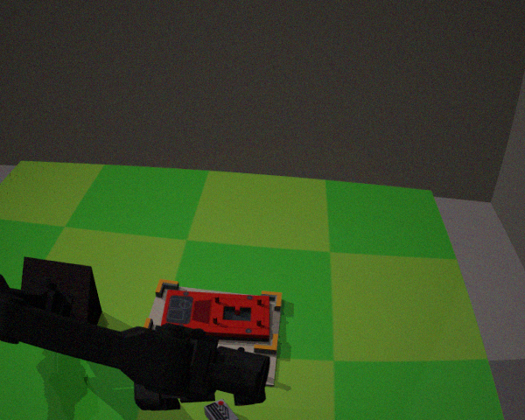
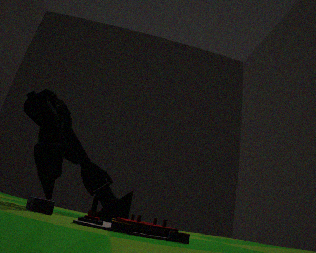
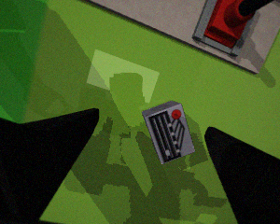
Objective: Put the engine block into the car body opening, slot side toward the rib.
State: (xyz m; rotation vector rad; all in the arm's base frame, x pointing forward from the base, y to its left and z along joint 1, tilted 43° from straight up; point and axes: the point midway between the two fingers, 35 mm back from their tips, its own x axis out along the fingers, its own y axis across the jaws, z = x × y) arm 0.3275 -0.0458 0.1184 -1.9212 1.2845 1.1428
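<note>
Right now the grey engine block is 20 mm ahead of my gripper tip, 10 mm to the right of it and 30 mm below it. From my gripper tip the other things lie so: grey base plate 40 mm behind, 200 mm to the left, 30 mm below.
</note>
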